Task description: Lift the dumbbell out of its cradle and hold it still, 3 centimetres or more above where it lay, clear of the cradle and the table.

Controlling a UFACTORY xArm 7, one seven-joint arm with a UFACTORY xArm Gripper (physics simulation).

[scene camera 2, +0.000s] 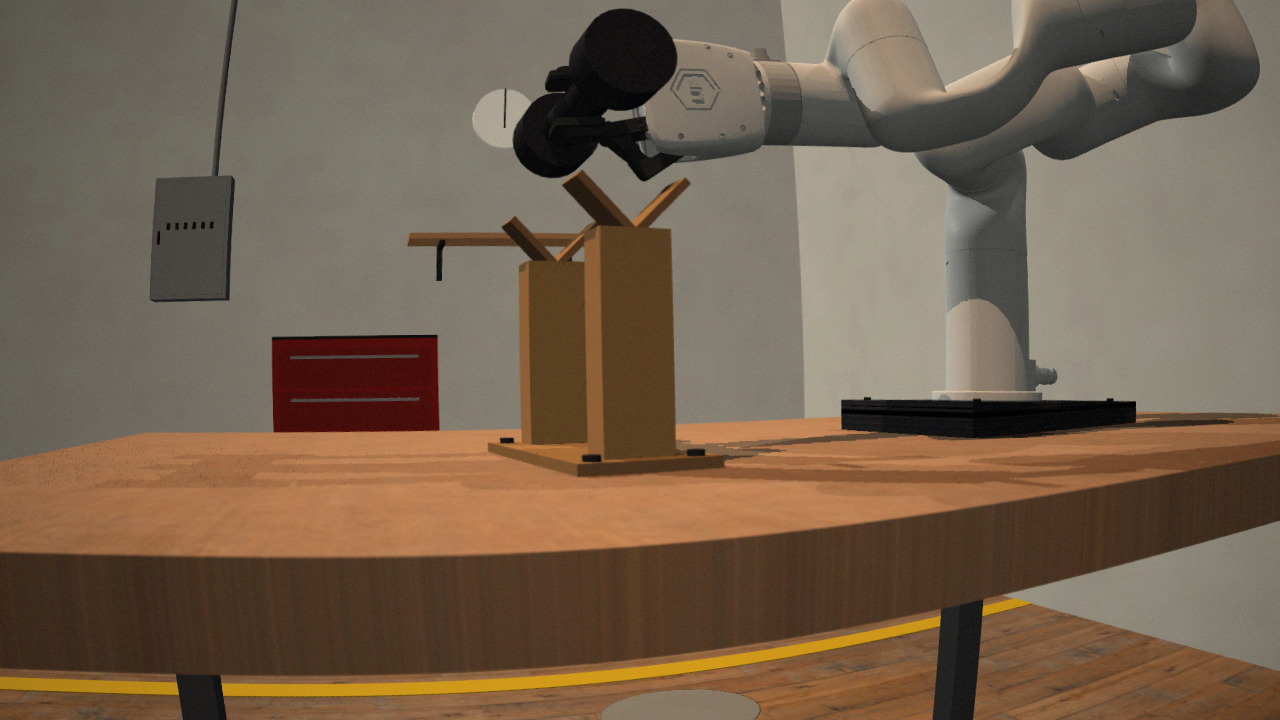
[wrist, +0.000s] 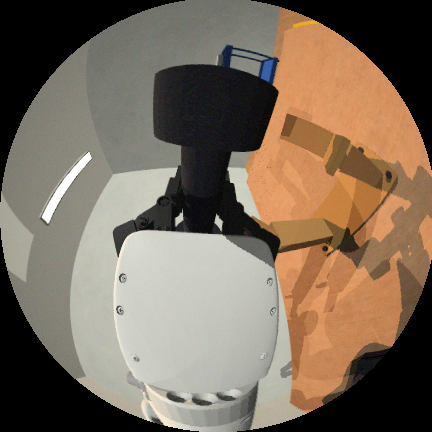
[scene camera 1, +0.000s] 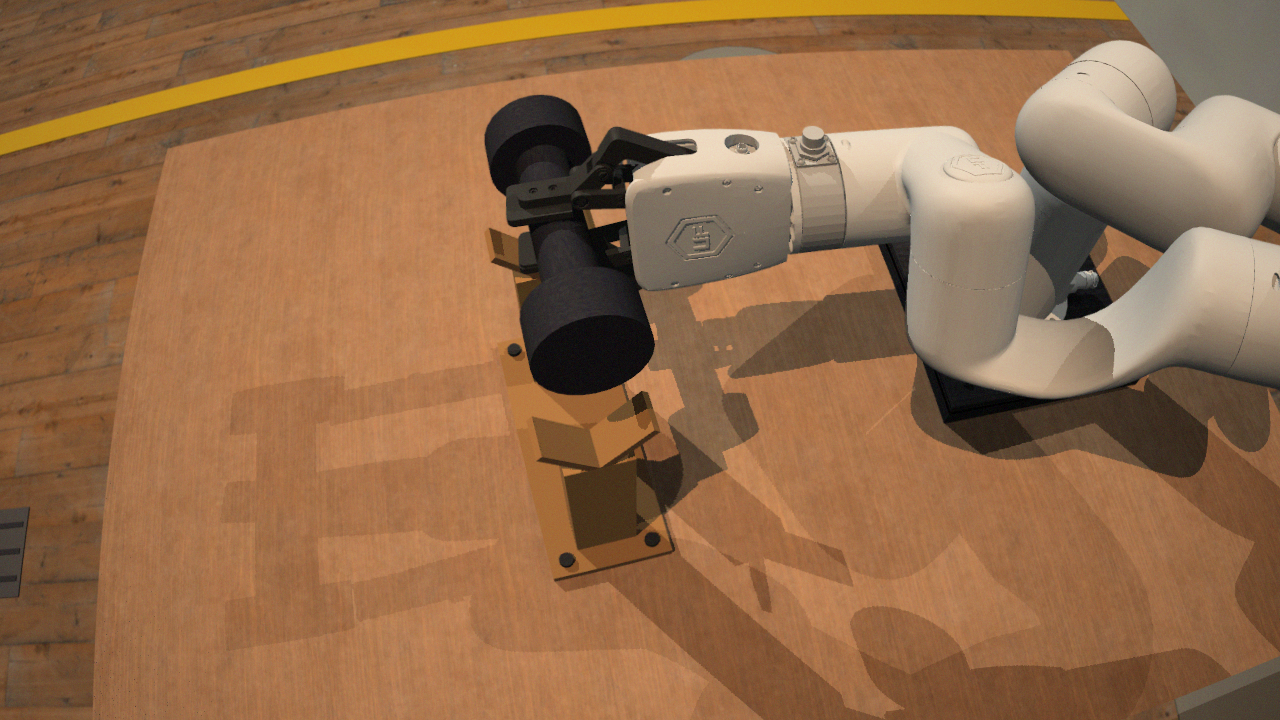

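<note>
The black dumbbell hangs in the air above its cradle. My gripper is shut on the middle of its handle, reaching in from the side, with one finger on each side of it. The brown cradle stands on the table with two posts topped by V-shaped rests. In scene camera 2 a gap shows between the near head and the near rest below it. The far rest is partly hidden in scene camera 1.
The arm's black base plate is on the table to the right of the cradle. A red drawer cabinet, a wall shelf and a grey wall box are in the background. A blue frame shows beyond the dumbbell.
</note>
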